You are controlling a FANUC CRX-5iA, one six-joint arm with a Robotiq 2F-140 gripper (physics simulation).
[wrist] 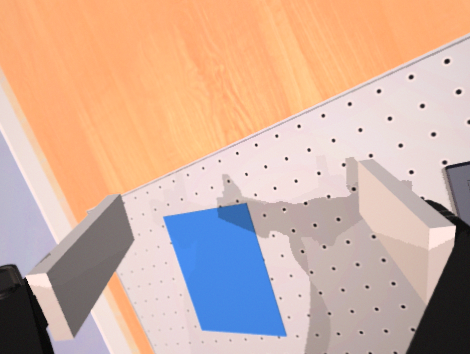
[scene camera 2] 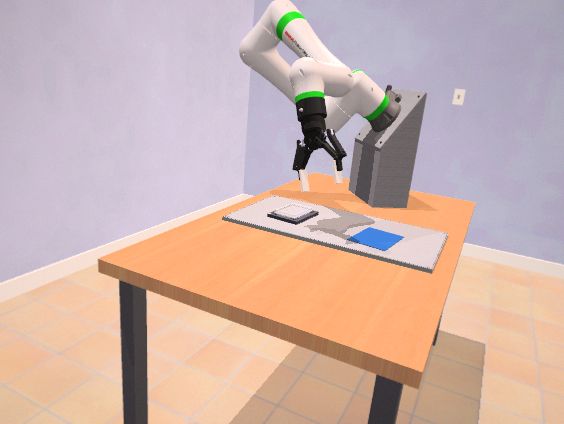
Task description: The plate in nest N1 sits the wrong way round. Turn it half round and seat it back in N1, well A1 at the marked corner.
Labels:
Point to a flat blue square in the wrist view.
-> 218,251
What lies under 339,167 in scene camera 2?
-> My gripper.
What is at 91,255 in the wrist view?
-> My gripper.

